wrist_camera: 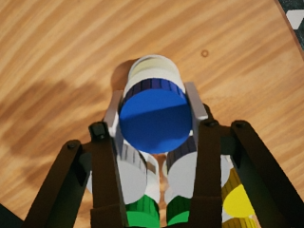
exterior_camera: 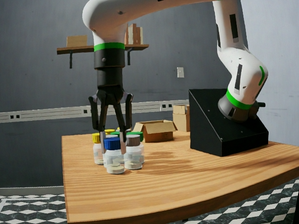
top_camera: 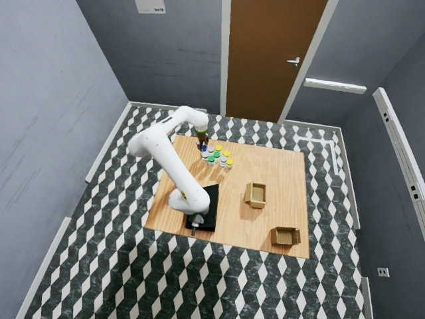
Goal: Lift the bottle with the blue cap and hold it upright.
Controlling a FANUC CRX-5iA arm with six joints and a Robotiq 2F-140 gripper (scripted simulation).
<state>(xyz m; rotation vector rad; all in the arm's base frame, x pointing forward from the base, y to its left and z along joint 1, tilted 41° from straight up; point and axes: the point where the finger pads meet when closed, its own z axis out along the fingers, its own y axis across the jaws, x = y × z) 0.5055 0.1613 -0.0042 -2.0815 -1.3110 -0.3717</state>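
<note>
The green-capped bottle is 9 cm behind my hand, 9 cm to the right of it and 4 cm below it. Also, from my hand: yellow-capped bottle (3 cm ahead, 12 cm to the right, 4 cm below).
</note>
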